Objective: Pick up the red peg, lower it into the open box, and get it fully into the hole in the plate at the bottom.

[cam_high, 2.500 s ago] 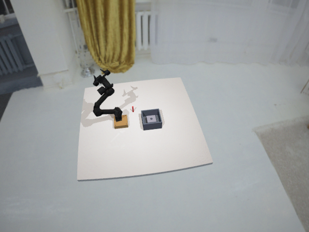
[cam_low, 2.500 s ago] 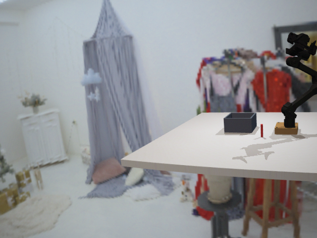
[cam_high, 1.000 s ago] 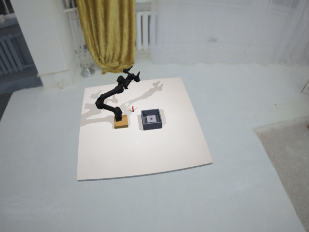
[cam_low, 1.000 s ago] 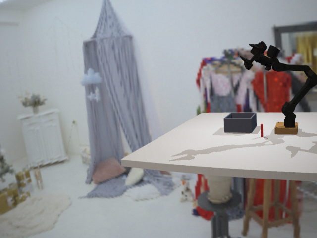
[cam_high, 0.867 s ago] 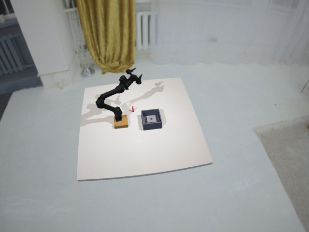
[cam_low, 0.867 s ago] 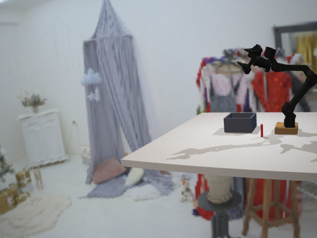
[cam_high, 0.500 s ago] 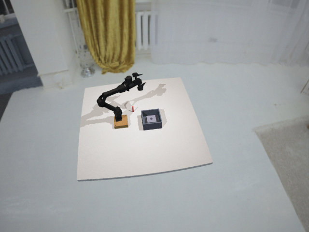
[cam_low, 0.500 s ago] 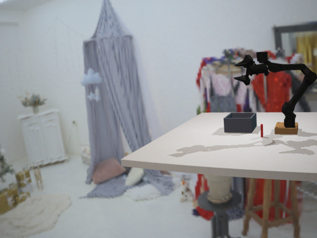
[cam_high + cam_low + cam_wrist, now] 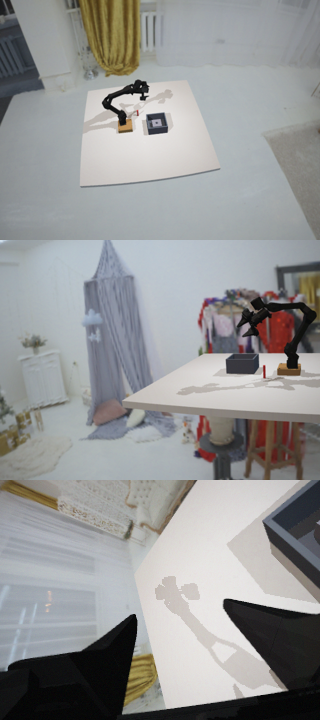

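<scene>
Now: the red peg 25 cm below my gripper tip, 14 cm behind it and 1 cm to the right of it. From my gripper tip the other things lie so: plate (25 cm below, 22 cm to the right); then dark grey box (27 cm below, 22 cm to the right).
</scene>
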